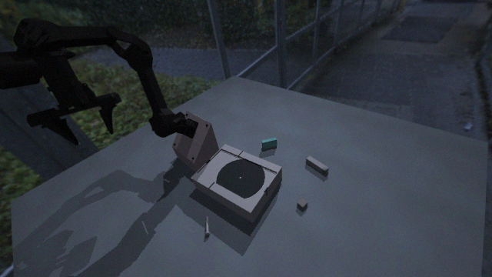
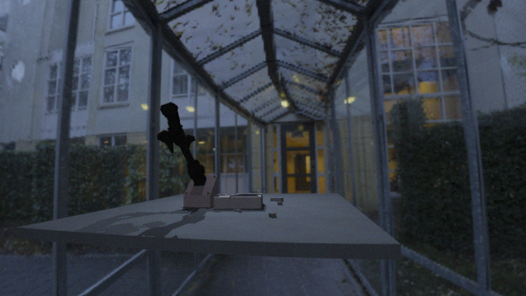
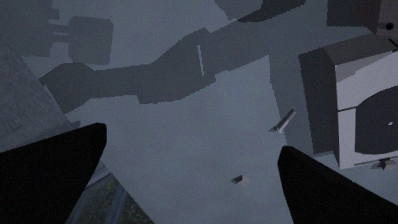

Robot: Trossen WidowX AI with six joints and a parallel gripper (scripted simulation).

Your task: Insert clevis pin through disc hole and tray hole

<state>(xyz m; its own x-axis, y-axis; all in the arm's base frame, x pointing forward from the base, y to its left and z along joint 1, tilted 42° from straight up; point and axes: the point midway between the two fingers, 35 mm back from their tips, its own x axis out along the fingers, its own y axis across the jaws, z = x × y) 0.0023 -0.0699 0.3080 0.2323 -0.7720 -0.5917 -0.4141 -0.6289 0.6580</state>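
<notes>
My gripper tip is 280 mm above the steel clevis pin, 260 mm short of it and 70 mm to the right of it. Also, from my gripper tip: dark aluminium disc (260 mm ahead, 240 mm to the left, 230 mm below); teal block (460 mm to the left, 270 mm below, 220 mm ahead); rimmed steel tray (240 mm to the left, 240 mm below, 240 mm ahead).
</notes>
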